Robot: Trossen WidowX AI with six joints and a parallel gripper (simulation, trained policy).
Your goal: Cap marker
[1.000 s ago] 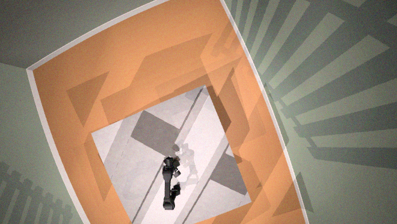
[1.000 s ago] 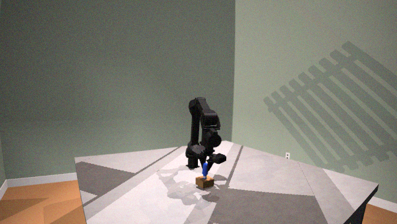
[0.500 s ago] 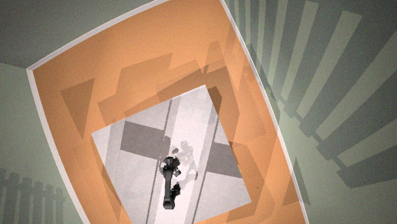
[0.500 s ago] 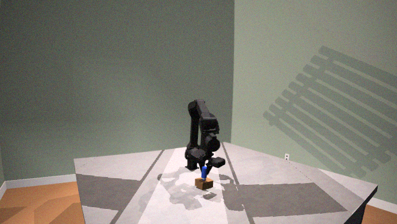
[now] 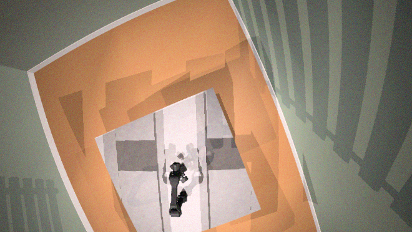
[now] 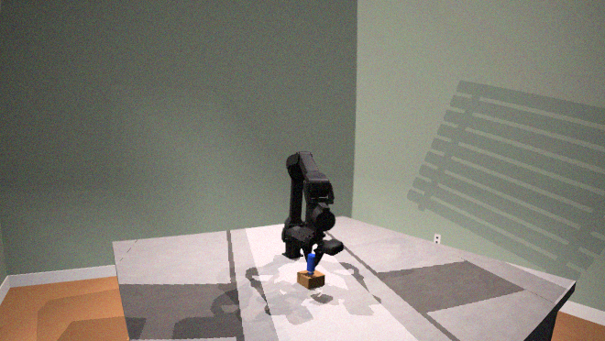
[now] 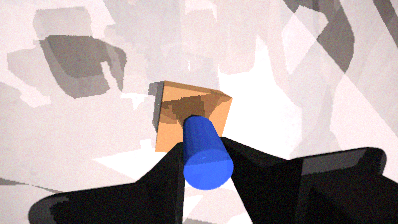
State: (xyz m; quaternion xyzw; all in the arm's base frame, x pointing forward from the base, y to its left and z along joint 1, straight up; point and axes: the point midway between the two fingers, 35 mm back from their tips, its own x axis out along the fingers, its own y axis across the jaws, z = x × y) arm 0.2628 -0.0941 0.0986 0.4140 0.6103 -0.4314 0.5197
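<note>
Now: the blue cap 10 mm above my gripper tip. Also, from my gripper tip: holder block 50 mm below.
</note>
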